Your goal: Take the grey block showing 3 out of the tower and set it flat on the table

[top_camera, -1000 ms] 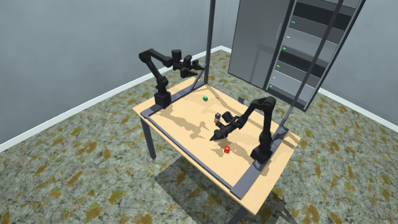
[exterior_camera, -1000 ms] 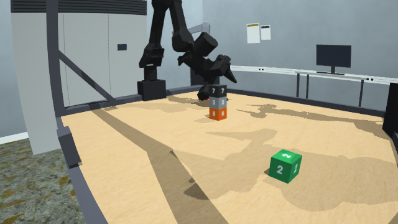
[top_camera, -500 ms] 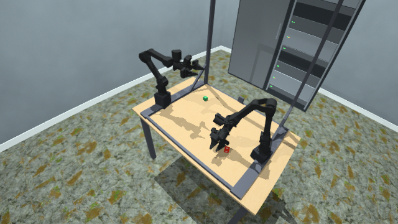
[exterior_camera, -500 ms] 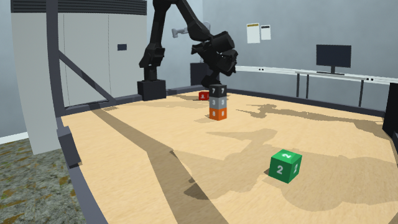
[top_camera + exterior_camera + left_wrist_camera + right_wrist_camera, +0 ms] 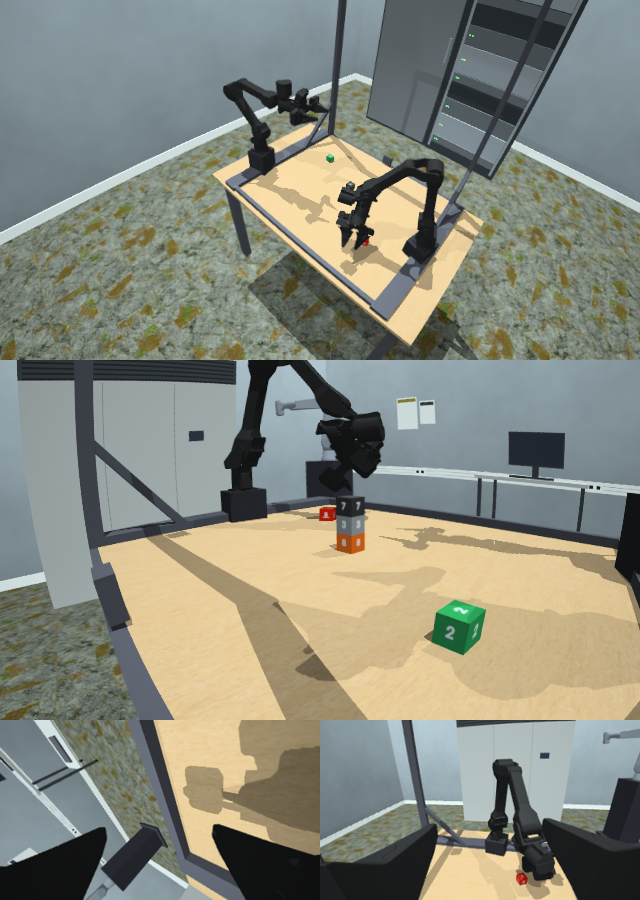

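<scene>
The grey block showing 3 lies 390 mm below my right hand, 170 mm to the left of it and 80 mm behind it.
</scene>
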